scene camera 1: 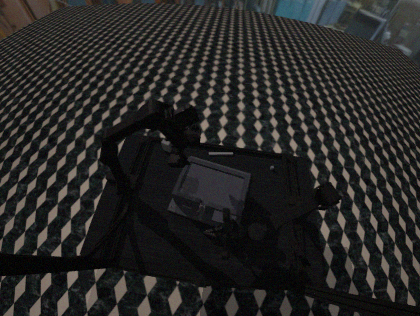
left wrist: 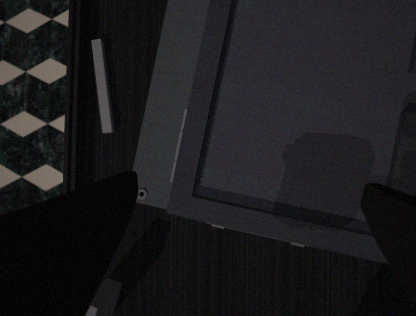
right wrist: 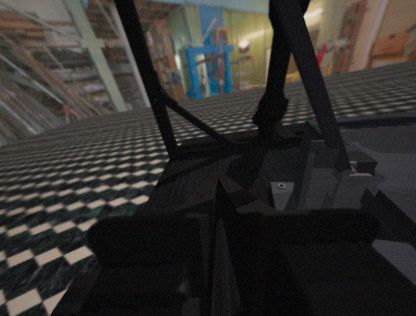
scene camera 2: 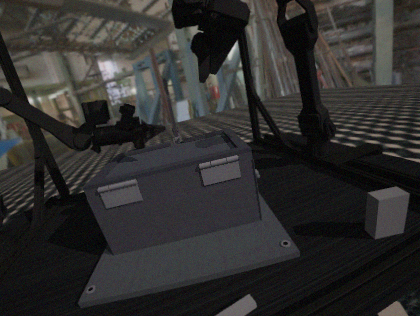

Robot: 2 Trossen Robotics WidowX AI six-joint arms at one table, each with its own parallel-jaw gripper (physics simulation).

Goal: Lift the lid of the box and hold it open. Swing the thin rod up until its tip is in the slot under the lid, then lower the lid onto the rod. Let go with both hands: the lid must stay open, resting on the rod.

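Note:
The grey box stands on its grey baseplate with the lid lying flat on it. A thin dark rod stands nearly upright at the box's far edge in scene camera 2. My left gripper is open and empty, hanging above the lid's hinge-side corner. My right gripper is shut on nothing. It lies level with the lid's top at the side away from the hinges, its tip close beside the rod.
A small white bar lies on the dark table behind the box. The arms' black posts stand at the table's sides. Checkered floor surrounds the table.

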